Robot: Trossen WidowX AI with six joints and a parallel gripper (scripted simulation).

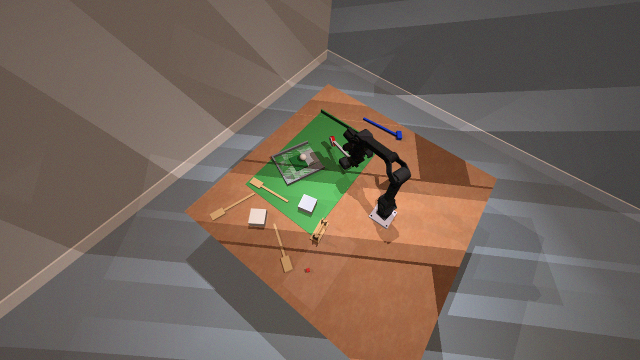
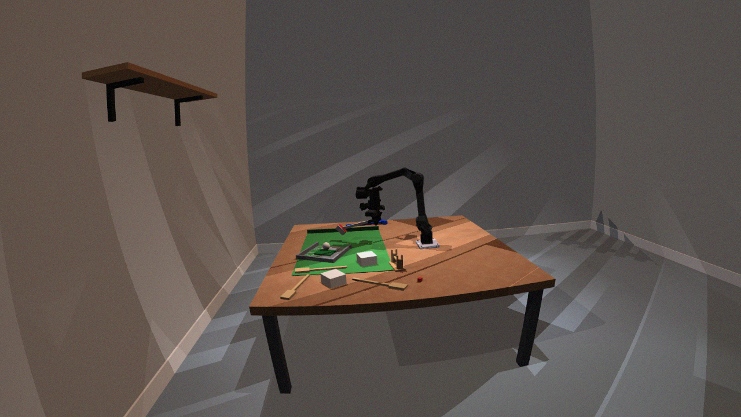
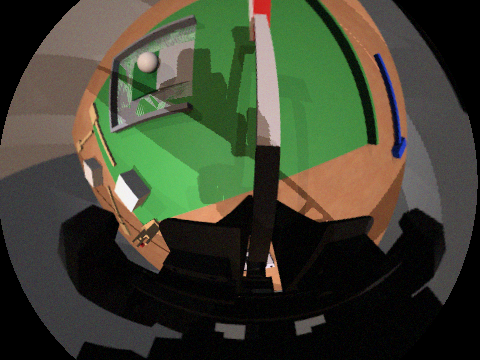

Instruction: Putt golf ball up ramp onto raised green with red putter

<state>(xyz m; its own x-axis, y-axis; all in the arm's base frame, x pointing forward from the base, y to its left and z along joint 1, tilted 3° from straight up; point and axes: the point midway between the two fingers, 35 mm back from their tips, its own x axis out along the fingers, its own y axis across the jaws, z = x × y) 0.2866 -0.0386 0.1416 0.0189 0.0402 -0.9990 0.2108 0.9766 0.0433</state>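
Right now my gripper tip is 120 mm short of the red putter, 20 mm to the left of it and 10 mm above it. Round my gripper tip: blue putter: 440 mm to the right, 110 mm ahead, 100 mm below; then wooden rack: 370 mm to the left, 130 mm behind, 80 mm below; then white golf ball: 270 mm ahead, 140 mm to the left, 80 mm below.
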